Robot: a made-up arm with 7 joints.
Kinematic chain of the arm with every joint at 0, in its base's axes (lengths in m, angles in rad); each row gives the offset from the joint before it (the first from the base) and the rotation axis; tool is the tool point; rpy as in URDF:
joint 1: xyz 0.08 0 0.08 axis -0.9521 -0.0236 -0.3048
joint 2: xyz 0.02 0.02 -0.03 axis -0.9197 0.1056 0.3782
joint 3: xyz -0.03 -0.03 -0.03 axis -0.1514 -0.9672 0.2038
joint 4: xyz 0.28 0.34 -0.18 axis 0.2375 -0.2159 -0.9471
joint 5: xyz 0 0.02 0.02 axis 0.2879 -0.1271 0.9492
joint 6: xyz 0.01 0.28 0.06 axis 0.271 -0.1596 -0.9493
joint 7: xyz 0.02 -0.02 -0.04 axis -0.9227 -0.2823 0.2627
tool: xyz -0.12 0.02 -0.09 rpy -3.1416 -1.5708 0
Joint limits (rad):
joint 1: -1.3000..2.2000
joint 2: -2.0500..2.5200
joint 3: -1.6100..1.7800
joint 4: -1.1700..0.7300
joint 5: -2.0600..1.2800
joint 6: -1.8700..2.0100
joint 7: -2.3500..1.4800
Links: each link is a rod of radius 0.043 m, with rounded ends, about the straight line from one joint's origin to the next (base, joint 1, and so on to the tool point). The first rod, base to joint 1, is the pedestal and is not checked.
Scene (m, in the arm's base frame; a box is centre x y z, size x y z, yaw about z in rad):
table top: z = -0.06
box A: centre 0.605 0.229 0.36 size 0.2 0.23 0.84 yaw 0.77
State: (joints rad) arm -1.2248 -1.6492 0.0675 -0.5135 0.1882 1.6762 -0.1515
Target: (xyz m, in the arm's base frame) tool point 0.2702 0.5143 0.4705
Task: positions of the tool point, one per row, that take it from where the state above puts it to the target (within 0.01 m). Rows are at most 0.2 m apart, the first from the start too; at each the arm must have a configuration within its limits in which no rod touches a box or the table.
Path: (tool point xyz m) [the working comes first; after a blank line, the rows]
Joints at the target: 0.0170 0.0489 1.3366 0.7300 -0.6805 2.0100 -1.0217
Straight joint move there: touches box A.

1: 0.5201 -0.2636 0.6266
2: 0.5038 -0.1658 0.7068
3: 0.4662 -0.0834 0.7660
4: 0.4017 -0.0180 0.8139
5: 0.3038 0.0367 0.8525
6: 0.2981 0.1611 0.8772
7: 0.2917 0.2813 0.8459
8: 0.2840 0.3865 0.7612
9: 0.2762 0.4667 0.6316
10: 0.2702 0.5143 0.4705

